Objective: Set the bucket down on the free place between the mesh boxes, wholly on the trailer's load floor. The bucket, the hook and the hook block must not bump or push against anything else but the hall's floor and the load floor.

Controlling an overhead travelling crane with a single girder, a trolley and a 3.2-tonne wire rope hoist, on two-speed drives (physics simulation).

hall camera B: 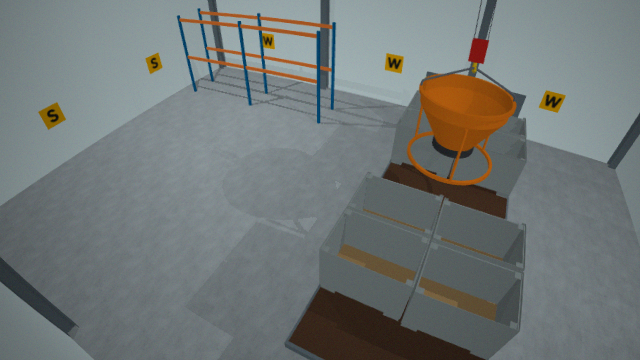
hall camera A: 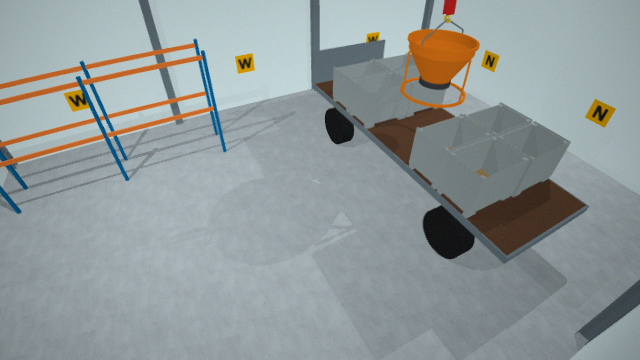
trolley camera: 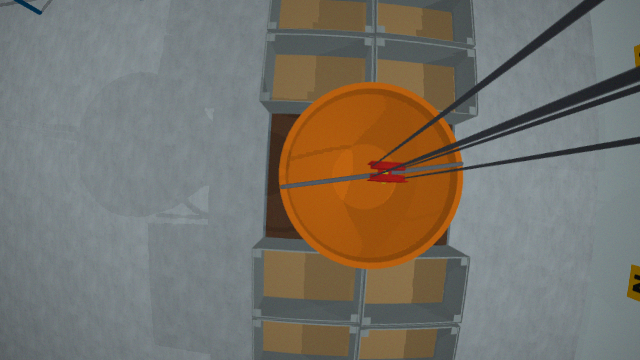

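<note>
The orange bucket [hall camera A: 440,60] [hall camera B: 462,102] [trolley camera: 340,215] hangs upright above the trailer, its foot ring in the air. The hook [hall camera A: 447,19] [hall camera B: 474,67] holds its bail under the red hook block [hall camera A: 449,7] [hall camera B: 478,50] [trolley camera: 387,172]. The brown load floor [hall camera A: 395,134] [hall camera B: 480,198] [trolley camera: 277,150] shows below, between two groups of grey mesh boxes [hall camera A: 445,155] [hall camera B: 365,285] [trolley camera: 315,109]. In the trolley camera, the bucket's rim covers most of the gap and overlaps the inner edges of both groups. More load floor shows on its left than on its right.
A blue and orange rack [hall camera A: 116,153] [hall camera B: 318,75] stands across the hall. The trailer's grey end board [hall camera A: 350,57] rises behind the far boxes. Yellow W and N signs mark the walls. The bucket's round shadow lies on the hall floor [hall camera A: 175,290] beside the trailer.
</note>
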